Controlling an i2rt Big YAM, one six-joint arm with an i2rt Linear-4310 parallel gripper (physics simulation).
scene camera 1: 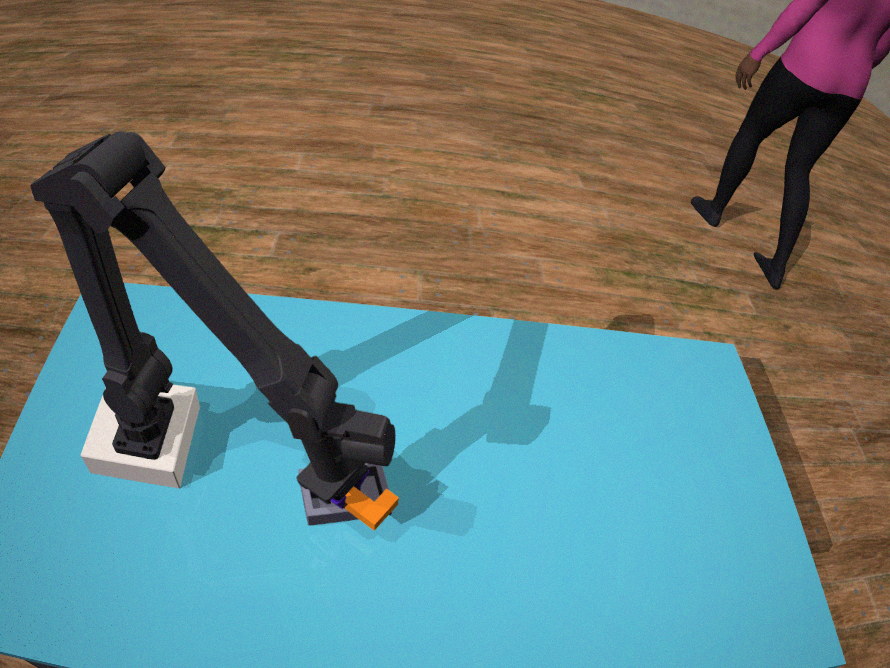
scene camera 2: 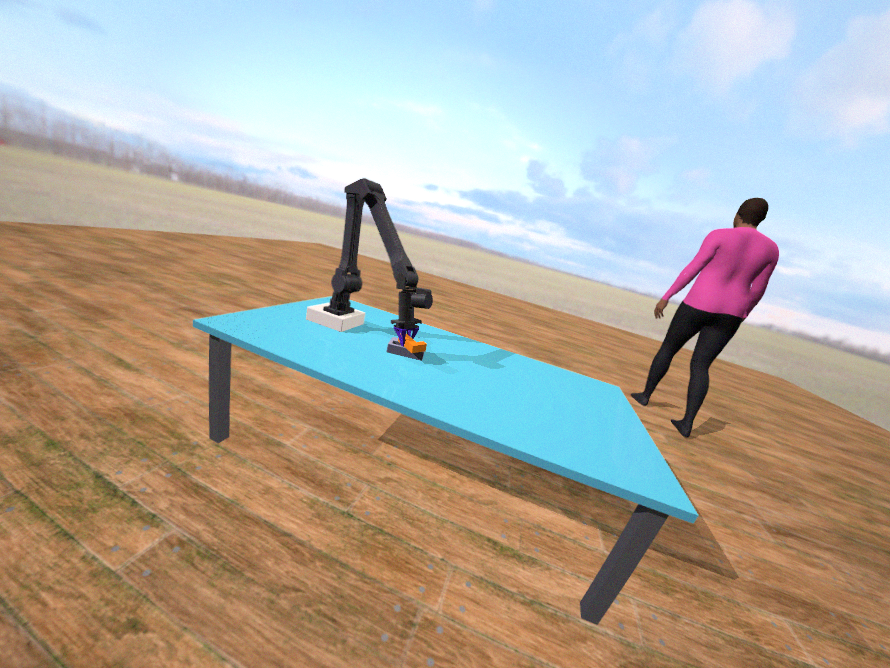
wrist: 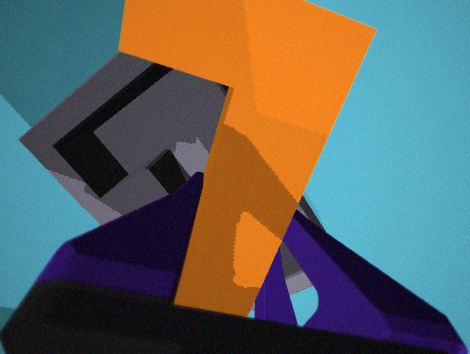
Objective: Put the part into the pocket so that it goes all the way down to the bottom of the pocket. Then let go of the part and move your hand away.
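Where they show: gripper, between the fingertips: (scene camera 1: 346,499) (scene camera 2: 406,345) (wrist: 232,192); arm's base, origin of its link: (scene camera 1: 144,427) (scene camera 2: 338,311).
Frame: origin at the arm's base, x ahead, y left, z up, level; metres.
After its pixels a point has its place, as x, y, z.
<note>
The orange L-shaped part (scene camera 1: 372,510) @(0.405, -0.097, 0.012) (scene camera 2: 416,347) @(0.419, -0.106, 0.003) (wrist: 280,75) @(0.406, -0.095, 0.013) is between the fingers of my gripper (scene camera 1: 350,491) @(0.363, -0.065, -0.020) (scene camera 2: 406,337) @(0.363, -0.065, -0.020) (wrist: 232,192) @(0.363, -0.065, -0.020), which is shut on it. The grey block with the pocket (scene camera 1: 327,516) @(0.336, -0.096, -0.030) (scene camera 2: 402,352) @(0.363, -0.087, -0.042) (wrist: 85,100) @(0.419, -0.019, -0.021) is on the table, under the fingers. The part is over one side of the block, and its corner sticks out past the block's edge. It is turned relative to the block's sides. In the wrist view the part and the purple fingers hide much of the pocket. The exact gap between part and block cannot be told.
The white base (scene camera 1: 100,440) @(-0.075, -0.042, 0.000) (scene camera 2: 323,319) @(-0.015, -0.077, -0.030) of the arm stands on the blue table (scene camera 1: 575,503) @(0.761, -0.019, -0.056) (scene camera 2: 539,417) @(0.895, -0.172, -0.057), to the left of the block in scene camera 1. A person in a pink top (scene camera 1: 833,57) (scene camera 2: 733,273) stands on the floor beyond the table.
</note>
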